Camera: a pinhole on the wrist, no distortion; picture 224 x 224 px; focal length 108.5 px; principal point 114.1 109.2 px. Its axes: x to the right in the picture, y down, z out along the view. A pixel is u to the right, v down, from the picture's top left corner.
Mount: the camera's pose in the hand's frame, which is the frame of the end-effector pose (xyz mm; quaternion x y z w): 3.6 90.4 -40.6 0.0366 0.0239 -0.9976 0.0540
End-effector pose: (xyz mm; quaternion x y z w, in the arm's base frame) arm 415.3 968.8 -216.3 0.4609 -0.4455 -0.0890 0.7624
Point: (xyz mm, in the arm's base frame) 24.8 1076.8 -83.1
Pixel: 176 31
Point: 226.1 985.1 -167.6
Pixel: 160 94
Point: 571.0 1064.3 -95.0
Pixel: behind the camera
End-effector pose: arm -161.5 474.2 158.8 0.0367 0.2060 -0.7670 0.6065
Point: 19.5 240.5 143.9
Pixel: outside the picture
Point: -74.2 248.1 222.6
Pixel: 10 106
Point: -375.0 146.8 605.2
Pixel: 70 182
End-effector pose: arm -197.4 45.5 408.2 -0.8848 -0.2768 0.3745 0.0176
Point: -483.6 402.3 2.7
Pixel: 52 212
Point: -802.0 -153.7 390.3
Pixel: 198 137
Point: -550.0 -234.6 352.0
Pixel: 192 98
